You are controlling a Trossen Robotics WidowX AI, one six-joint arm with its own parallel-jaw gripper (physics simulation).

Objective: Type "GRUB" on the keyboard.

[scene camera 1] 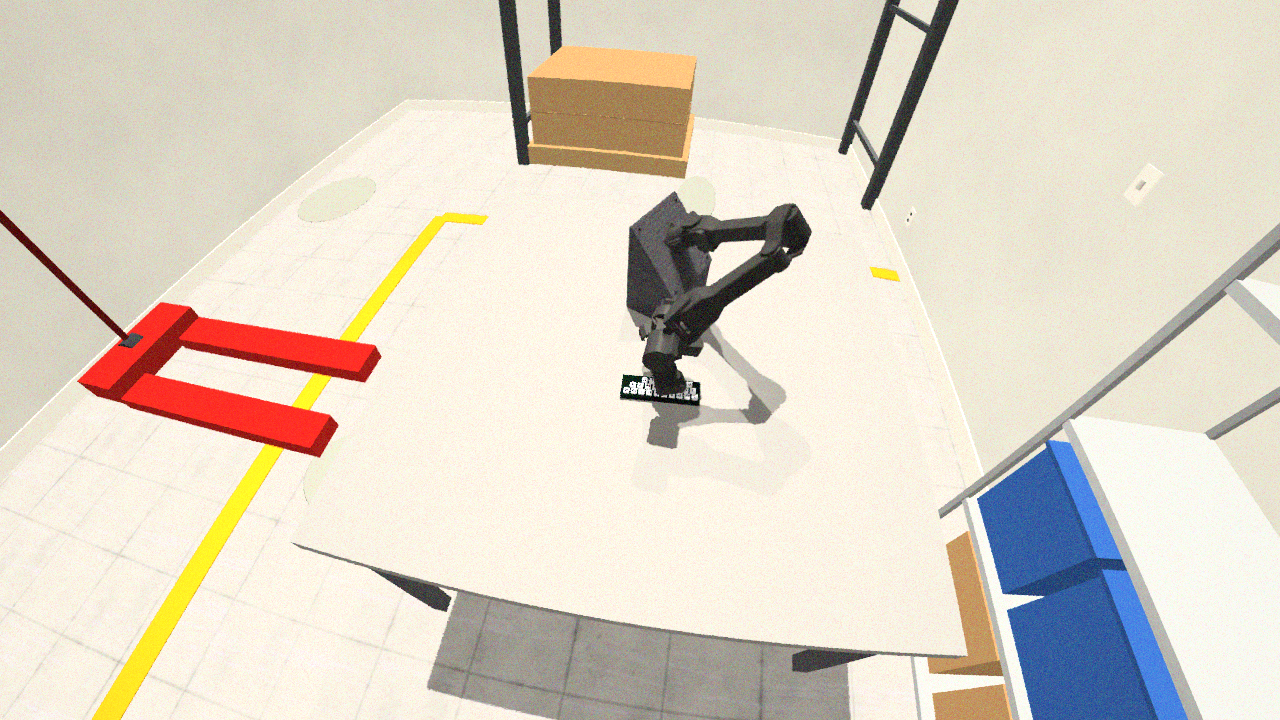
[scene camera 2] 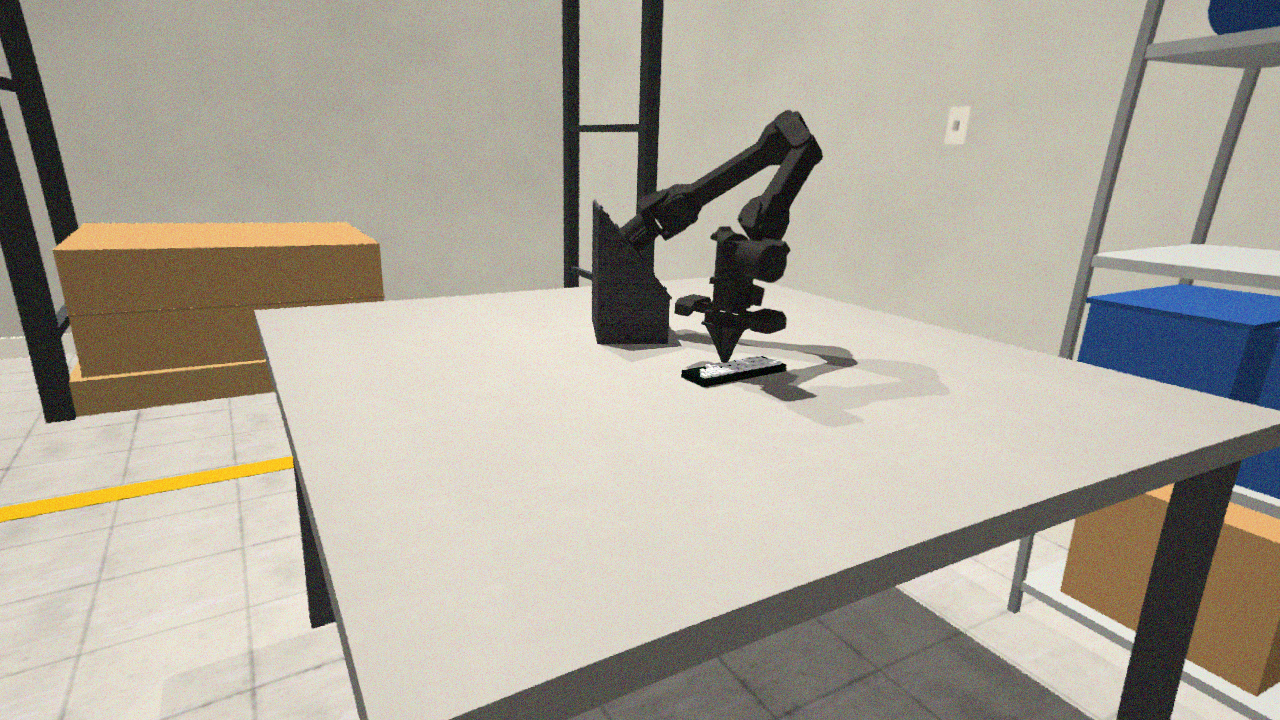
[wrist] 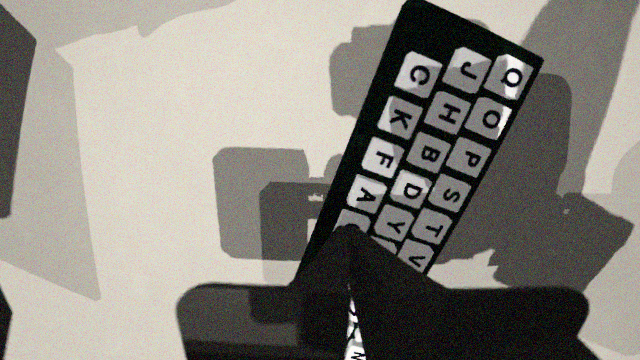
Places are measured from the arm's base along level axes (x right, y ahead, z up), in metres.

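Pixels of known places: gripper, fingertip midpoint: (scene camera 2: 724, 362) (wrist: 345, 235); arm's base, origin of the base link: (scene camera 1: 674, 239) (scene camera 2: 627, 241).
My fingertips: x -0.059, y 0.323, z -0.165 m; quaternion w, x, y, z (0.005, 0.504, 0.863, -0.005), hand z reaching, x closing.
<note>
Ahead of a thing's pixels: the offset from my fingertips to its middle. Level surfaces: height alone.
The black keyboard {dx -0.011, dy +0.017, dz -0.009 m} (scene camera 1: 634, 391) (scene camera 2: 756, 368) (wrist: 425, 30) with pale lettered keys lies flat on the table and runs slantwise through the wrist view. My gripper (scene camera 1: 667, 390) (scene camera 2: 725, 359) (wrist: 345, 235) is shut and empty, pointing down. Its tips are at the keyboard's top surface, over the key just past the A key {dx -0.020, dy -0.002, dz -0.003 m} (wrist: 366, 194); that key {dx -0.003, dy +0.001, dz -0.003 m} (wrist: 351, 219), likely G, is mostly covered by the fingertips. Whether it is pressed down I cannot tell. The B key {dx -0.049, dy +0.009, dz -0.003 m} (wrist: 428, 153) shows plainly. The R and U keys cannot be made out; the fingers hide part of the keyboard.
The table {dz -0.018 m} (scene camera 1: 554, 537) (scene camera 2: 537, 501) carries the arm's base (scene camera 1: 653, 259) (scene camera 2: 626, 304) behind the keyboard. On the floor around it are a red pallet jack (scene camera 1: 259, 344), stacked brown boxes (scene camera 1: 611, 98) (scene camera 2: 214, 277) and a shelf with blue bins (scene camera 1: 1038, 519) (scene camera 2: 1172, 344). Arm shadows fall around the keyboard.
</note>
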